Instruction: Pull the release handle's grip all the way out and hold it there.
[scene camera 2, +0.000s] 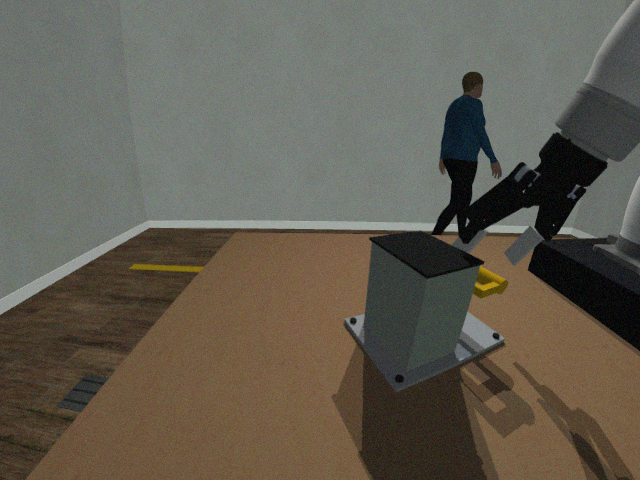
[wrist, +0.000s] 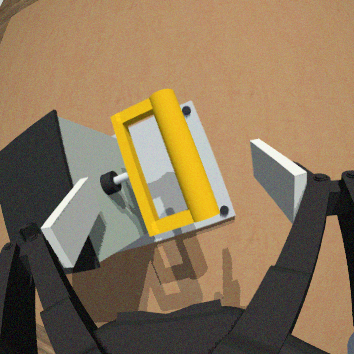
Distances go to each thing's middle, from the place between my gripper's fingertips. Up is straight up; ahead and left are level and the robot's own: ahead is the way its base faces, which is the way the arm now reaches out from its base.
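Labels:
You'll find the base plate (scene camera 2: 476, 337) 3 cm to the left of my hand, and it's 8 cm ahead of the hand and 14 cm below it.

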